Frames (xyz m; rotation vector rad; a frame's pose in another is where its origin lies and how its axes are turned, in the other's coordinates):
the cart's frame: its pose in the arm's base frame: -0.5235 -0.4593 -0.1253 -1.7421 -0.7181 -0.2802
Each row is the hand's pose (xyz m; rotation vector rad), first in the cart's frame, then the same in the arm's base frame.
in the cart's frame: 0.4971 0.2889 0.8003 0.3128 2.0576 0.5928
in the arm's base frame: -0.1041 0.4092 -0.3273 -0.5661 1.1506 -1.1396
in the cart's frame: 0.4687 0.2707 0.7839 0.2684 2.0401 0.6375
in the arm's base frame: -0.1343 0.3873 -0.3232 -0.6141 1.1817 -1.1239
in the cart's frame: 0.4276 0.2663 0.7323 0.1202 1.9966 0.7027
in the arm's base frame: -0.1599 0.3265 -0.3263 -0.7534 1.2380 -1.1280
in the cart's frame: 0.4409 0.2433 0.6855 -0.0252 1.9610 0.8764
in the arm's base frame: -0.1549 0.2900 -0.2870 -0.8849 1.3855 -1.0626
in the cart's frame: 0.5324 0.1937 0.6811 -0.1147 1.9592 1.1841
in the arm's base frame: -0.1121 0.3220 -0.1975 -0.9303 1.6467 -0.8968
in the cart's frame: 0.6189 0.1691 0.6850 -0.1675 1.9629 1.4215
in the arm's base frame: -0.0598 0.3567 -0.1330 -0.9261 1.8483 -0.7610
